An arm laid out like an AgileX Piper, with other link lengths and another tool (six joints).
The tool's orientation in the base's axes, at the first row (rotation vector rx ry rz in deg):
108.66, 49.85, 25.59
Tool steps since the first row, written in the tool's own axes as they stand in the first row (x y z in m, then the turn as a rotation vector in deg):
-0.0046, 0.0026, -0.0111, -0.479, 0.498, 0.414
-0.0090, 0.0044, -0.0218, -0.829, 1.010, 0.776
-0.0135, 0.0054, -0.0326, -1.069, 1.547, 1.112
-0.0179, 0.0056, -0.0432, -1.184, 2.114, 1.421
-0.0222, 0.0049, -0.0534, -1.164, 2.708, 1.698
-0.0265, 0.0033, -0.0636, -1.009, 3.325, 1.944
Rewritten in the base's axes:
-0.0091, 0.0028, 0.0077, 0.125, -0.747, 0.275
-0.0182, 0.0057, 0.0146, 0.310, -1.371, 0.579
-0.0276, 0.0088, 0.0208, 0.562, -1.905, 0.910
-0.0372, 0.0121, 0.0262, 0.894, -2.339, 1.273
-0.0468, 0.0155, 0.0306, 1.307, -2.662, 1.667
-0.0568, 0.0191, 0.0342, 1.801, -2.873, 2.087

